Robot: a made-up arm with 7 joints.
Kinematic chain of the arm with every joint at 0, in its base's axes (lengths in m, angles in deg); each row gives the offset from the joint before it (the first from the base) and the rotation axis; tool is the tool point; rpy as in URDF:
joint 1: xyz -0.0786 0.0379 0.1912 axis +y
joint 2: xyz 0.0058 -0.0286 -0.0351 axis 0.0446 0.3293 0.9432
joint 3: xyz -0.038 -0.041 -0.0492 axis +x
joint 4: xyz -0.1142 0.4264 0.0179 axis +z
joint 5: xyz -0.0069 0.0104 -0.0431 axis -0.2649 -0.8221 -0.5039
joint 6: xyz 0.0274 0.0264 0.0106 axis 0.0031 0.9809 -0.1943
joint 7: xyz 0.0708 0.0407 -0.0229 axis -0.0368 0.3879 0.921
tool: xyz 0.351 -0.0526 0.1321 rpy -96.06 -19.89 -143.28
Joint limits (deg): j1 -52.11..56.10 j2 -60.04..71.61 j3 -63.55..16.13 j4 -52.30..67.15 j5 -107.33..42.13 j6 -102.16..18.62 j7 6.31..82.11
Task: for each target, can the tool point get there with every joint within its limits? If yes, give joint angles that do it. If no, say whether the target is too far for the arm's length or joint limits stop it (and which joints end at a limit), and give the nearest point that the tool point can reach.
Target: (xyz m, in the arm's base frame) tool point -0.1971 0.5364 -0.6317
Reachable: yes | joints 34.31 -41.72 -42.08 31.65 -22.07 -9.63 71.98
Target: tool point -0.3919 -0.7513 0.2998
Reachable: no: joint limits stop it (at a limit: joint 1, joint 2, joint 3, joint 4, joint 5, joint 6) | nearest point -0.4991 -0.6449 0.3335 | short by 0.155 m
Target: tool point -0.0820 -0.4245 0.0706
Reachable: no: joint limits stop it (at a limit: joint 2, joint 3, joint 4, joint 6) | nearest point -0.0854 -0.2744 -0.0513 | short by 0.193 m
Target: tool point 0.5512 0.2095 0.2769
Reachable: yes | joints -33.56 -35.61 -12.34 -29.32 -40.78 -0.77 26.75
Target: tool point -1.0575 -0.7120 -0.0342
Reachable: no: too far | nearest point -0.8840 -0.5205 0.0058 | short by 0.261 m
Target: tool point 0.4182 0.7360 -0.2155
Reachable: yes | joints -22.80 -44.49 -24.15 47.05 -51.91 -8.13 55.17
